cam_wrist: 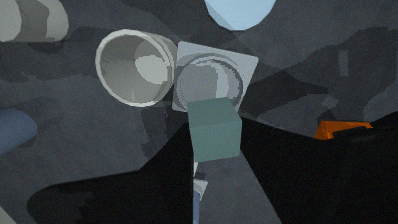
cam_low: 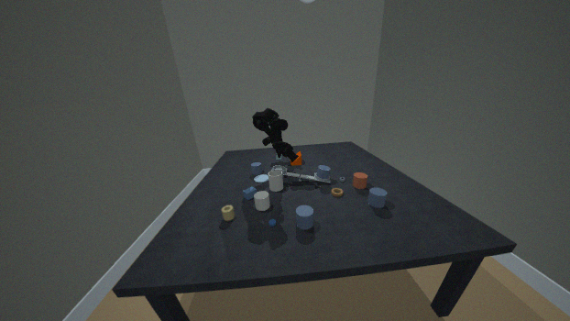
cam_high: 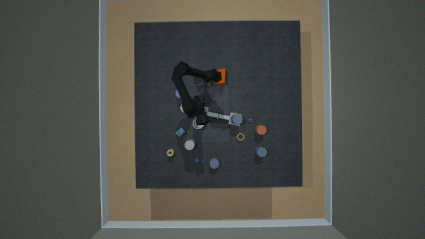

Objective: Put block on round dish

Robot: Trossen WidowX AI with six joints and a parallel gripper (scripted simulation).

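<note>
My gripper tip is 6 cm past the light blue round dish, 11 cm to the left of it and 15 cm above it. Round my gripper tip: teal block: 1 cm above; then pale cup: 7 cm ahead, 4 cm to the right, 12 cm below; then blue-grey cup: 8 cm ahead, 26 cm to the left, 10 cm below.
</note>
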